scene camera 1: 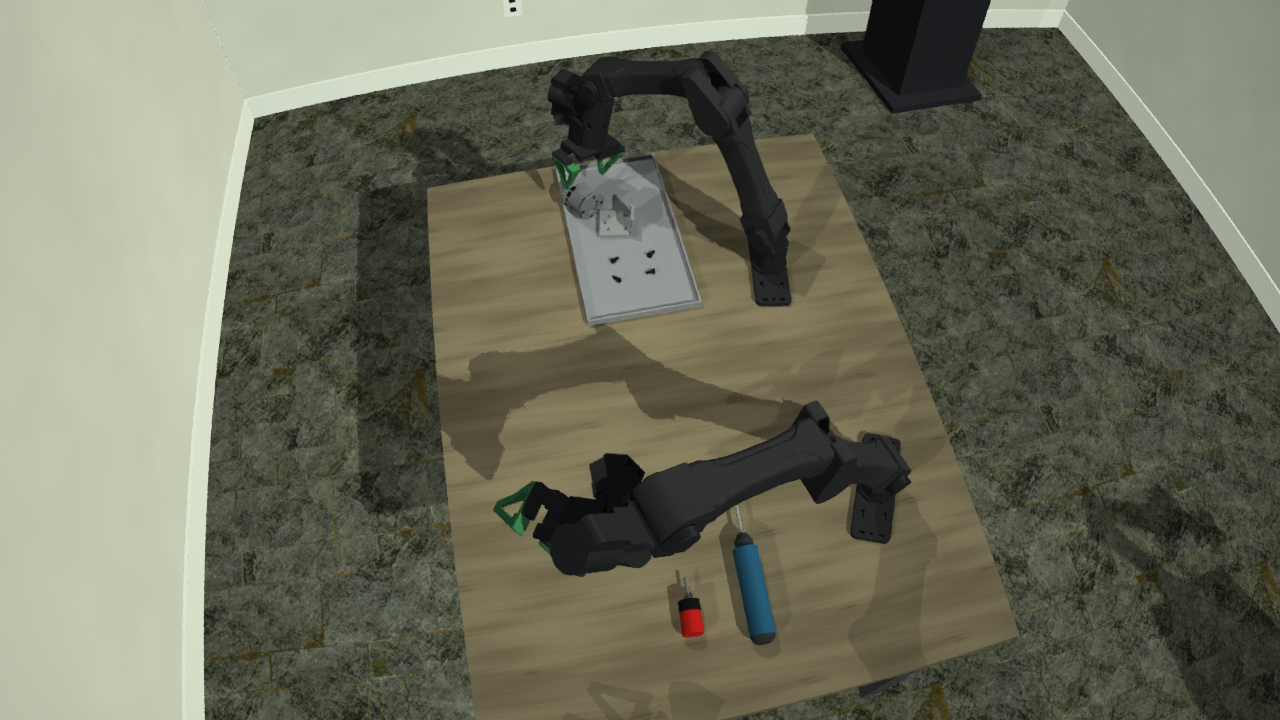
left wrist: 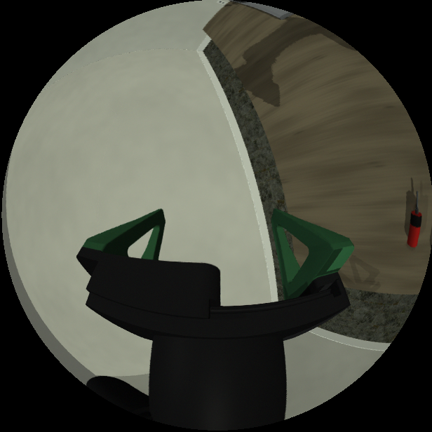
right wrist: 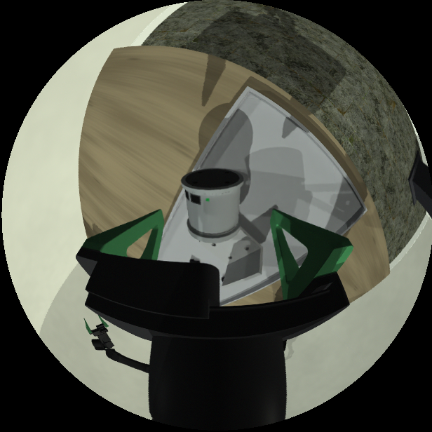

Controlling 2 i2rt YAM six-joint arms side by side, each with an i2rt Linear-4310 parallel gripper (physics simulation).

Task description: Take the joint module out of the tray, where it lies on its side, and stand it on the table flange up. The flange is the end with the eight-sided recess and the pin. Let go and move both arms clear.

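Places are measured from the left arm's base along level axes (x back, y right, z up), in centimetres.
Pixels of known places: left gripper, between the fingertips: (scene camera 1: 518, 523); right gripper, between the fingertips: (scene camera 1: 583, 180); left arm's base, origin of its link: (scene camera 1: 875, 488); right arm's base, origin of its link: (scene camera 1: 768, 266).
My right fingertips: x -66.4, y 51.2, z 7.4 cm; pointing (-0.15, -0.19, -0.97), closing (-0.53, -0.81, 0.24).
Observation:
Ahead of a thing's pixels: the offset from my right fingertips to its top centre. "spot": to the spot under its first point. Level surfaces: height alone.
The joint module {spot: dy -4.8, dx +1.3, dz -1.3 cm} (scene camera 1: 583, 202) (right wrist: 215, 212), a pale cylinder with a black round end, lies on its side in the far left corner of the grey tray (scene camera 1: 644, 315) (right wrist: 325, 165). In the right wrist view its black end is at the top; the other end is by the bracket, its face hidden. My right gripper (scene camera 1: 586, 177) (right wrist: 216, 215) is open and empty, above the module, which shows between its fingers but apart from them. My left gripper (scene camera 1: 521, 530) (left wrist: 217, 214) is open and empty over the near left of the table.
A pale angle bracket (scene camera 1: 615, 223) (right wrist: 245, 260) stands beside the module in the tray. Several black screws {dy -15.2, dx +17.7, dz -5.9 cm} (scene camera 1: 650, 271) lie nearer in the tray. A red screwdriver {dy -78.7, dx +38.8, dz -4.0 cm} (scene camera 1: 691, 617) (left wrist: 414, 235) and a blue screwdriver {spot: dy -74.9, dx +48.1, dz -3.3 cm} (scene camera 1: 753, 591) lie near the left arm on the table {dz -7.4 cm} (scene camera 1: 537, 644).

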